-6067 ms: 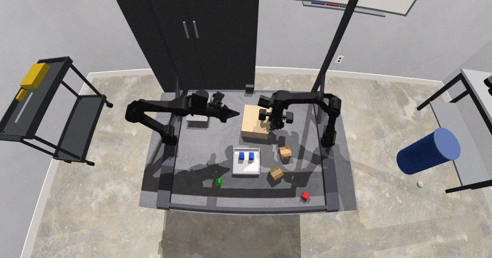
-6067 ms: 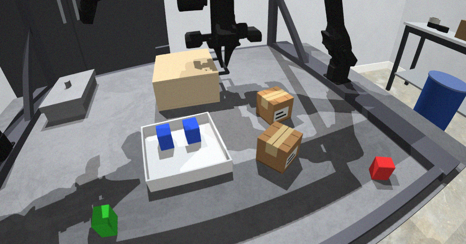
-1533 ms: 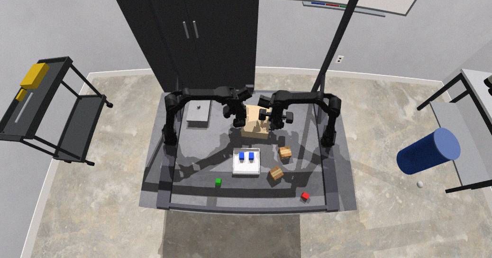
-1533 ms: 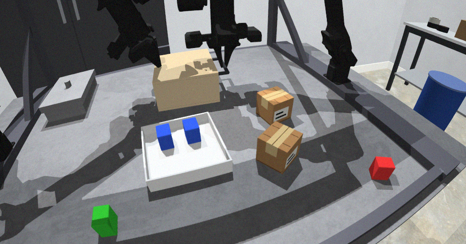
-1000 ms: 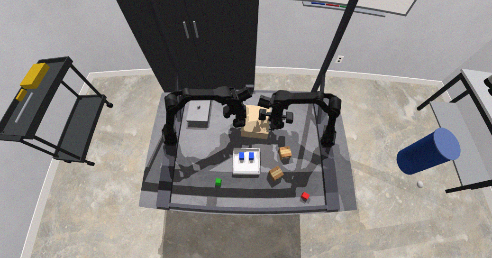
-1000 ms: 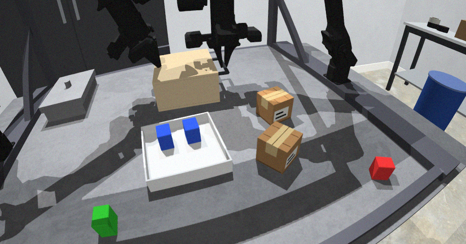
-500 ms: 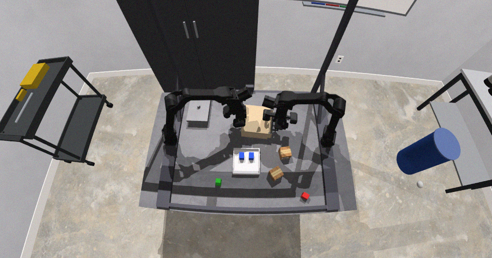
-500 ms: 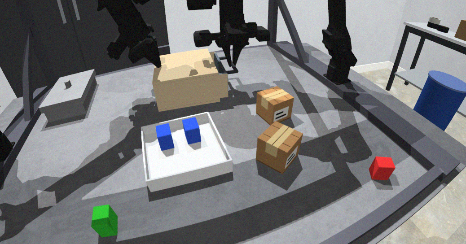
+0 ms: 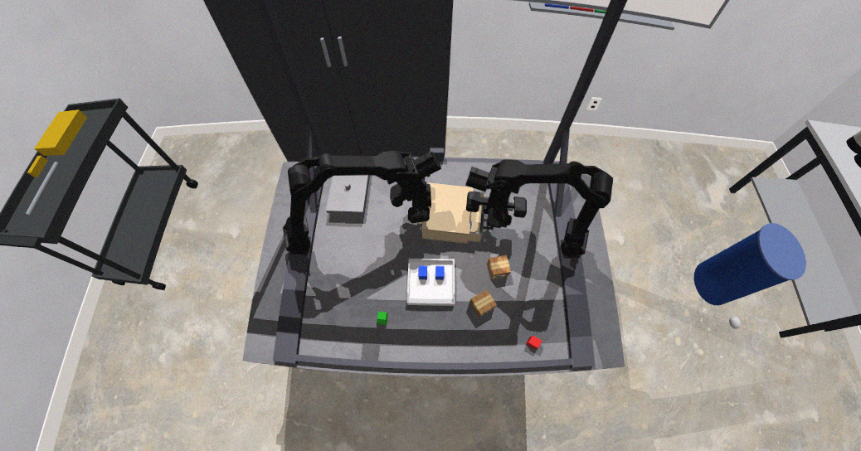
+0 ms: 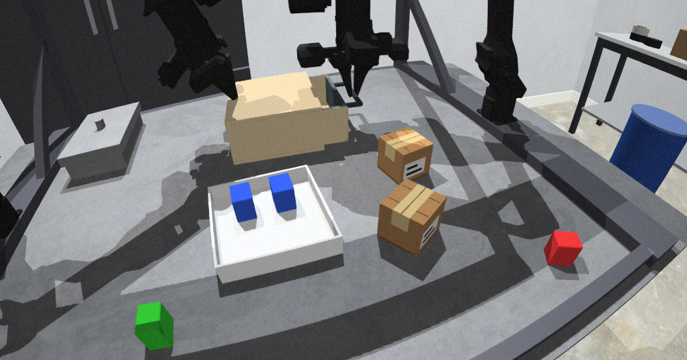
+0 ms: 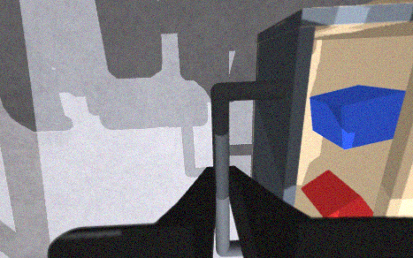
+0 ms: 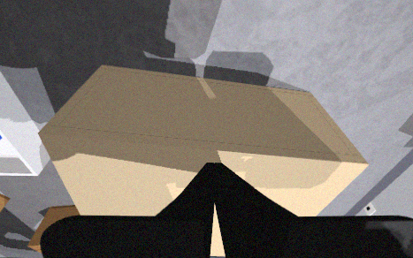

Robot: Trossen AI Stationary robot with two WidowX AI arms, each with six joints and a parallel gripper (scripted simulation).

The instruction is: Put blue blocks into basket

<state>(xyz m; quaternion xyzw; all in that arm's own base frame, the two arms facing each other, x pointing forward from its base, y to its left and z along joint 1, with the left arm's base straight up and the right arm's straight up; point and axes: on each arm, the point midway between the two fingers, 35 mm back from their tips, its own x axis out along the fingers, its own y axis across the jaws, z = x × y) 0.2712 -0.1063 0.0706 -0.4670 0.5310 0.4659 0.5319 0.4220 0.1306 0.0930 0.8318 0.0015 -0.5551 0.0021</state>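
My left hand is 1 cm past the drawer, 8 cm to the left of it and 5 cm above it. The rest, counted from my left hand: light wooden cabinet: 1 cm behind, 12 cm to the right, 5 cm below; green block: 33 cm ahead, 35 cm to the right, 7 cm below; white basket: 21 cm ahead, 20 cm to the right, 8 cm below.
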